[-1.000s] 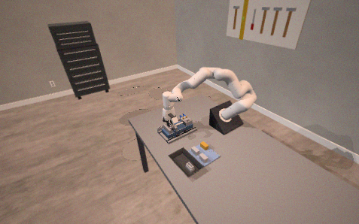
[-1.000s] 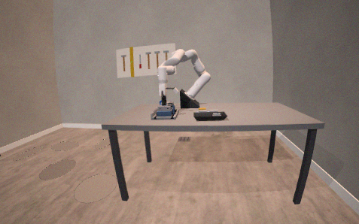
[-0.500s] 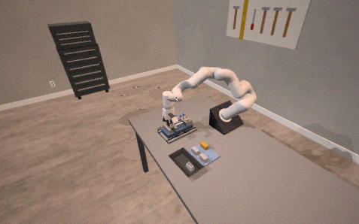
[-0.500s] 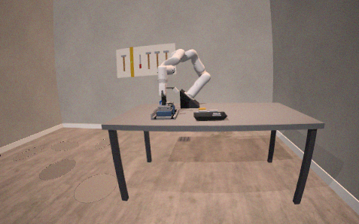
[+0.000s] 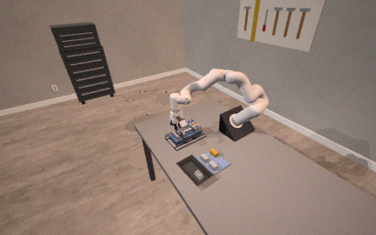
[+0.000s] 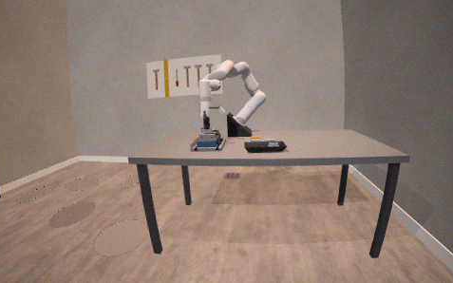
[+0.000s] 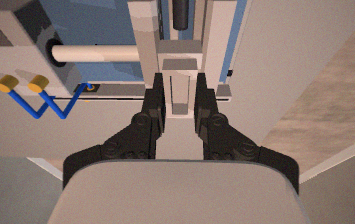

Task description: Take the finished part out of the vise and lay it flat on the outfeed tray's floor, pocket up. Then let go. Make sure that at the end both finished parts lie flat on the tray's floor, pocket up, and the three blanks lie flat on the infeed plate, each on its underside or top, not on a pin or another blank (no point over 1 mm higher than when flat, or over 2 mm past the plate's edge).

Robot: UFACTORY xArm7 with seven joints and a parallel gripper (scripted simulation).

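Right now the vise handle rod is 80 mm behind my hand and 70 mm below it. Round my hand: vise (110 mm below, 70 mm behind); orange block (290 mm to the left, 150 mm behind, 120 mm below); blue plate (340 mm to the left, 140 mm below, 100 mm behind).
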